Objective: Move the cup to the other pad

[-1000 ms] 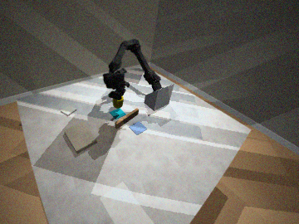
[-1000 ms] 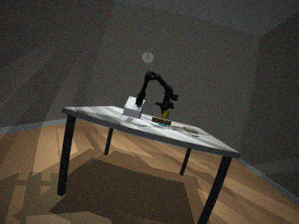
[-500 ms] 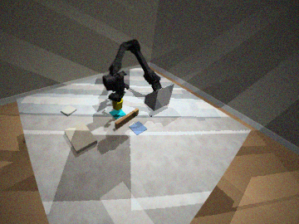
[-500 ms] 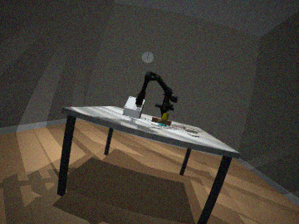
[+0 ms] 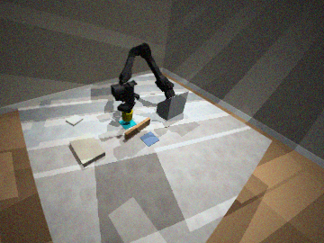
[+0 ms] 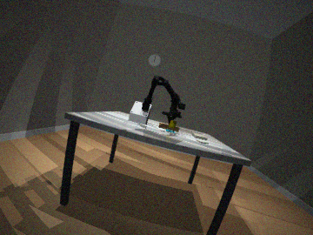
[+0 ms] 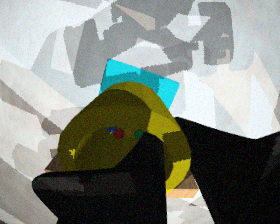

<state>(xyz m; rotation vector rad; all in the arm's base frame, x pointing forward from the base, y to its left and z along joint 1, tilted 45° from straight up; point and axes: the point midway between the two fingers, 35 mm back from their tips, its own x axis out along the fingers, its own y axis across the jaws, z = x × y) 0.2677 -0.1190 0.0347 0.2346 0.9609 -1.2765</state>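
Right now the teal pad is 2 cm ahead of my gripper tip, 2 cm to the left of it and 8 cm below it. The rest, counted from my gripper tip: wooden bar (1 cm ahead, 11 cm to the left, 5 cm below); yellow cup (2 cm ahead, 1 cm to the left); blue pad (1 cm behind, 21 cm to the left, 8 cm below).
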